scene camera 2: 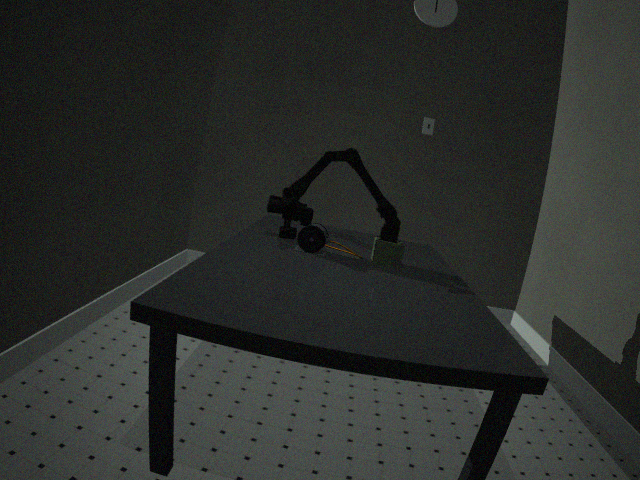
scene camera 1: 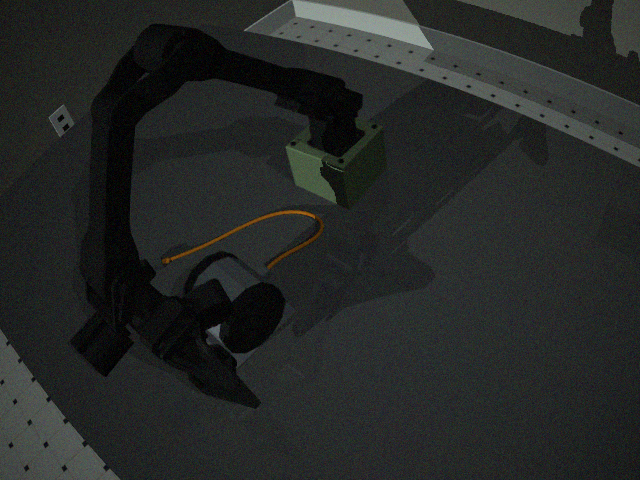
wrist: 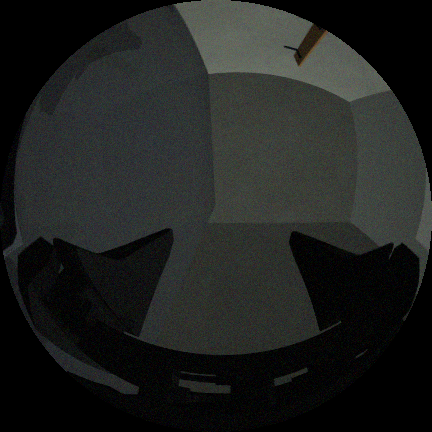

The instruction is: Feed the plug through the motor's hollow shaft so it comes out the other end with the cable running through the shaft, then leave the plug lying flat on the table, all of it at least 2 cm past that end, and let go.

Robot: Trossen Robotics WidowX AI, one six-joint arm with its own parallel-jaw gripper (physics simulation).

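Pixels of known places: gripper, between the fingertips: [scene camera 2: 285, 218] [scene camera 1: 248, 397] [wrist: 233, 236]; arm's base, origin of its link: [scene camera 2: 388, 240] [scene camera 1: 336, 138].
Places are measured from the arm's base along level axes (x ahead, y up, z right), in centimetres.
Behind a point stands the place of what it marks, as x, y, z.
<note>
The motor [scene camera 1: 255, 317] @[28.5, -2.5, -9.3] [scene camera 2: 311, 239] @[29.0, -4.7, -4.0] lies on its side, a grey cylinder with black ends, partly hidden by the arm in the scene camera 1 view. The orange cable [scene camera 1: 289, 212] @[10.3, -8.6, 2.6] [scene camera 2: 343, 249] @[16.6, -8.6, 7.0] lies in a loop behind it. One cable end [scene camera 1: 165, 260] @[28.8, -8.0, 13.0] has a small orange block; the other end stops beside the motor's far side. I cannot tell which end is the plug, nor see the cable inside the shaft. My gripper [scene camera 1: 232, 356] [wrist: 233, 236] @[37.7, 3.5, -18.8] is open and empty, near the motor on the side away from the loop, pointing roughly level.
A green box [scene camera 1: 315, 173] @[5.0, -3.7, 0.7] [scene camera 2: 387, 252] @[-0.2, -3.8, -4.6] stands at the arm's base, beyond the cable loop. The dark table [scene camera 1: 465, 335] @[13.0, -9.0, -31.0] [scene camera 2: 320, 310] @[16.7, -9.1, -70.6] carries everything, and its near edge shows in the scene camera 2 view. The arm arches over the left side in the scene camera 1 view.
</note>
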